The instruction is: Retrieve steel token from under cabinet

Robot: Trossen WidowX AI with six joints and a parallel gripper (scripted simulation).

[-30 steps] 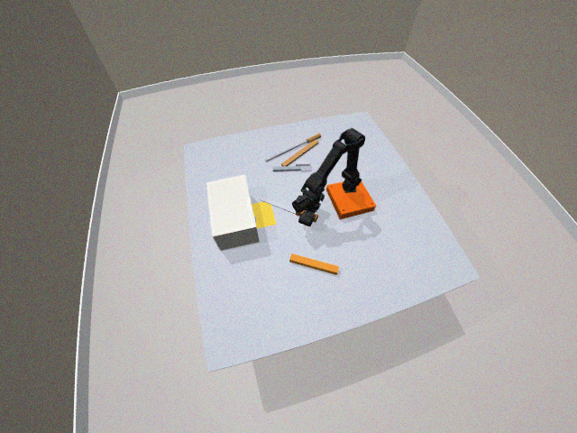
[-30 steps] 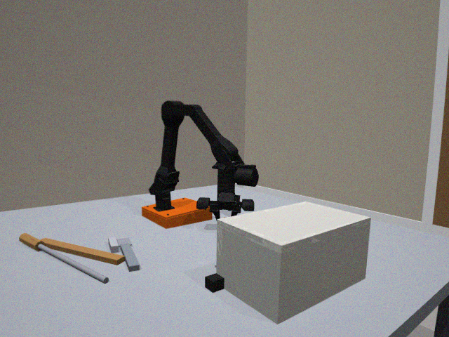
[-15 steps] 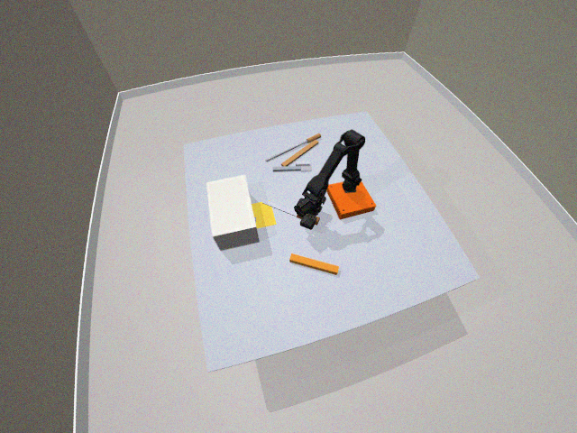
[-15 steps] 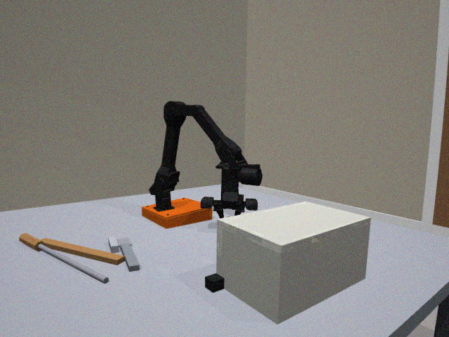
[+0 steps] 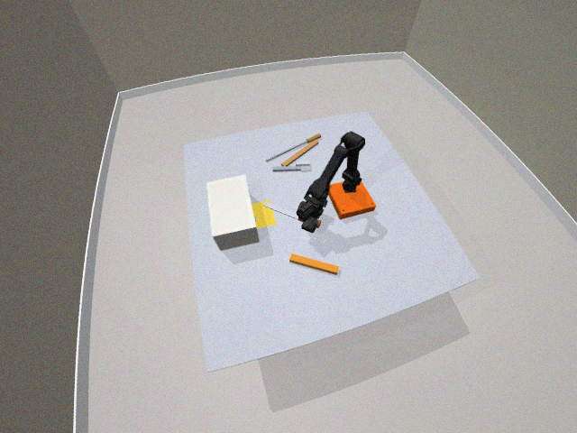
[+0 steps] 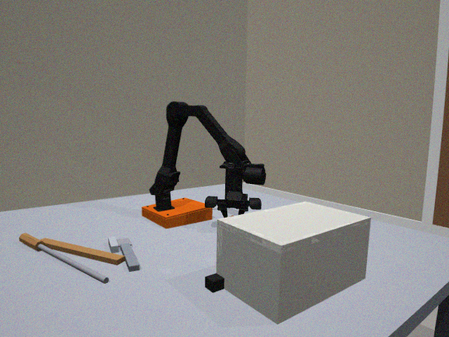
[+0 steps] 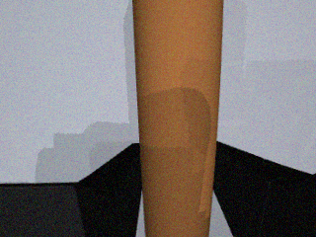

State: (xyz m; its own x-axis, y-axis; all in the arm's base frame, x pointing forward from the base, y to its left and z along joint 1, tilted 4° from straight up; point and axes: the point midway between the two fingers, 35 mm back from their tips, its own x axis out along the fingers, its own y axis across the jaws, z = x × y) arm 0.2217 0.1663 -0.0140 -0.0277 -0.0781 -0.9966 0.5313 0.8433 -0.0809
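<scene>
Now: the orange flat bar 4 cm ahead of my gripper tip, 22 cm to the left of it and 1 cm above it. The rest, counted from my gripper tip: small grey token (30 cm ahead, 5 cm to the right); then wooden stick (1 cm behind, 49 cm to the right).
</scene>
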